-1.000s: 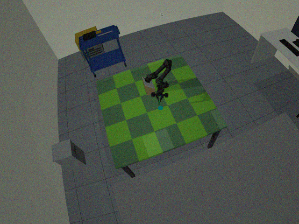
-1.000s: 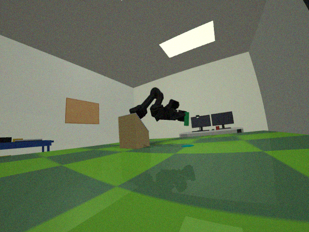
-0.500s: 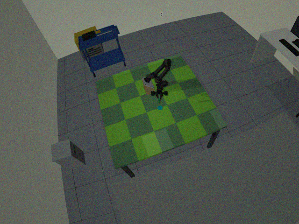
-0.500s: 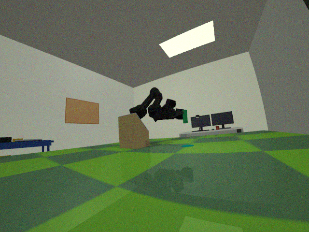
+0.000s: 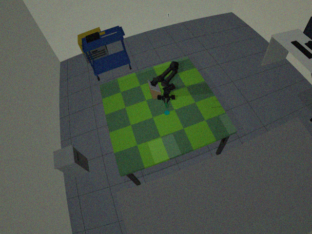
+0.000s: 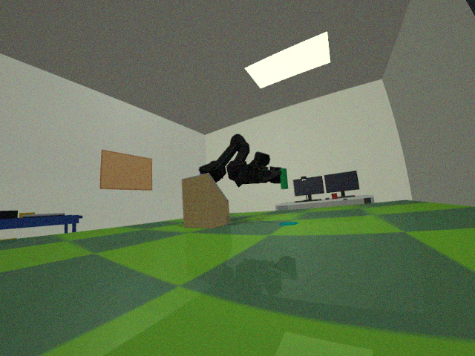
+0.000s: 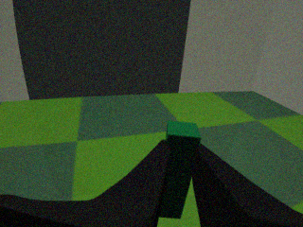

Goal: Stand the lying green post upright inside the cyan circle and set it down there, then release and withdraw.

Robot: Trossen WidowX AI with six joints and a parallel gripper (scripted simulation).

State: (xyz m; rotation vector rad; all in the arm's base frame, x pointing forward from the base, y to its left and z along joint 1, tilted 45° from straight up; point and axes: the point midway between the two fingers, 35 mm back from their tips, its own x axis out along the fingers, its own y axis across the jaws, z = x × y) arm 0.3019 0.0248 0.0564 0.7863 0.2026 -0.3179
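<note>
Right now my gripper tip is 16 cm above the cyan circle. Also, from my gripper tip: green post (2 cm below).
</note>
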